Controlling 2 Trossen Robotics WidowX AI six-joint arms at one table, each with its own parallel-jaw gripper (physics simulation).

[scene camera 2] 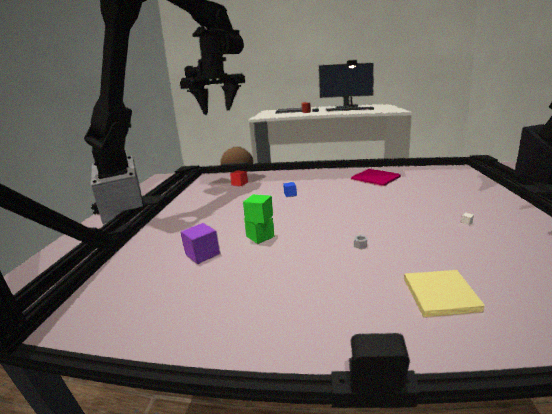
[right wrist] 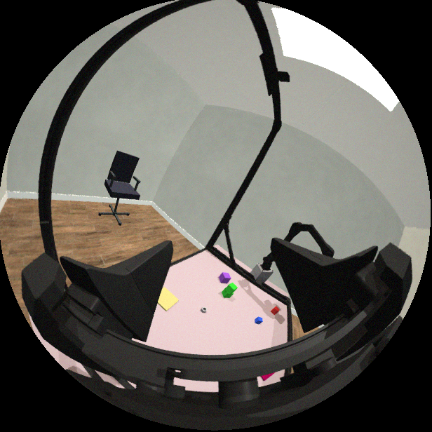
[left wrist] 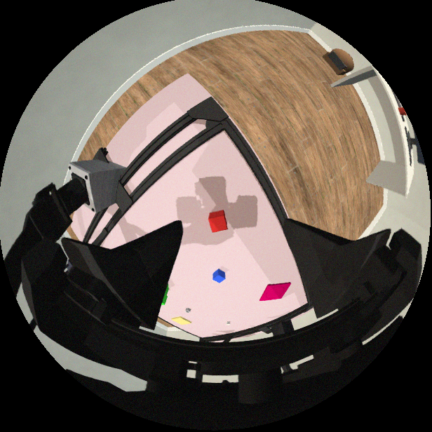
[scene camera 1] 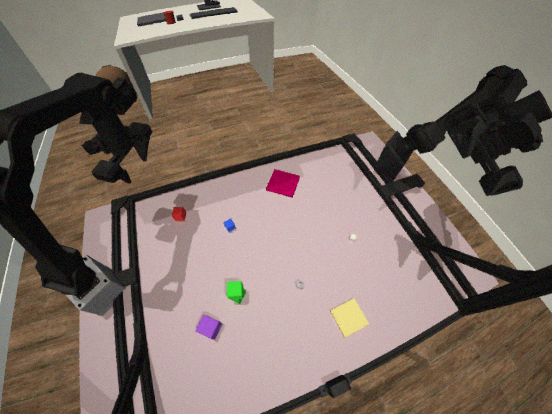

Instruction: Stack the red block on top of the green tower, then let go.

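Seen in the pictures: left gripper, fingertip midpoint: (scene camera 2: 217, 112) (scene camera 1: 137, 171); right gripper, fingertip midpoint: (scene camera 1: 477, 176); left arm's base at its link origin: (scene camera 2: 112, 169) (scene camera 1: 82, 281); right arm's base at its link origin: (scene camera 2: 549, 137) (scene camera 1: 400, 148).
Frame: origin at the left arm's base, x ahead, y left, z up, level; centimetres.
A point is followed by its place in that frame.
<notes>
The red block (scene camera 1: 179, 214) {x 31.0, y 0.6, z -7.7 cm} (scene camera 2: 239, 178) {x 30.8, y 0.0, z -8.8 cm} (left wrist: 217, 221) (right wrist: 275, 310) lies on the pink mat near its far left corner. The green tower (scene camera 1: 235, 290) {x 24.3, y -31.0, z -3.6 cm} (scene camera 2: 258, 218) {x 23.6, y -32.3, z -6.4 cm} (right wrist: 229, 290) is two green blocks, the upper slightly turned on the lower; part of it shows beside a finger in the left wrist view (left wrist: 165, 295). My left gripper (scene camera 1: 137, 169) {x 29.5, y 9.4, z 8.6 cm} (scene camera 2: 217, 110) {x 29.5, y 9.4, z 8.6 cm} (left wrist: 234, 225) is open and empty, high above the mat's far left part, with the red block below, seen between its fingers. My right gripper (right wrist: 222, 245) is open and empty, raised at the right side, far from the blocks.
A blue block (scene camera 1: 229, 225) {x 38.4, y -14.7, z -8.4 cm} (scene camera 2: 290, 189) {x 38.4, y -15.3, z -9.3 cm} lies right of the red one. A purple block (scene camera 1: 208, 327) {x 13.5, y -31.1, z -6.6 cm} (scene camera 2: 200, 243) {x 13.2, y -33.1, z -7.7 cm} lies nearer the front left. A magenta square (scene camera 1: 283, 183) {x 63.4, y -17.3, z -10.3 cm}, yellow square (scene camera 1: 349, 317) {x 37.8, y -58.2, z -10.1 cm}, grey nut (scene camera 2: 360, 242) {x 36.5, y -43.3, z -9.9 cm} and white cube (scene camera 2: 467, 218) {x 58.6, y -47.9, z -9.8 cm} lie farther right. Black rails edge the area.
</notes>
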